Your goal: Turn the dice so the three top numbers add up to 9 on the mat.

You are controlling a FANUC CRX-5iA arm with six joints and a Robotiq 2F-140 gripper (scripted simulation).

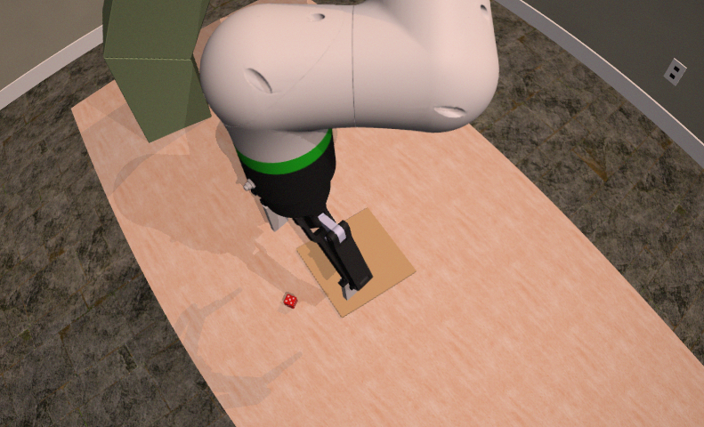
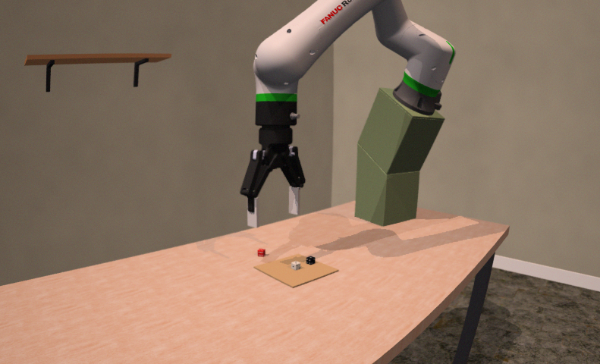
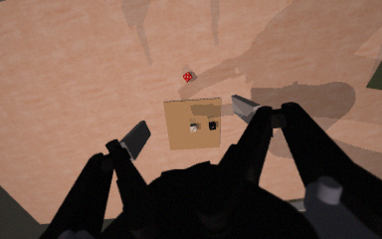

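Right now the red die is 6 cm to the right of my hand and 11 cm below it. From my hand the other things lie so: tan square mat 1 cm behind, 7 cm to the left, 12 cm below; then black die 5 cm behind, 7 cm to the left, 11 cm below; then white die 1 cm behind, 7 cm to the left, 11 cm below.
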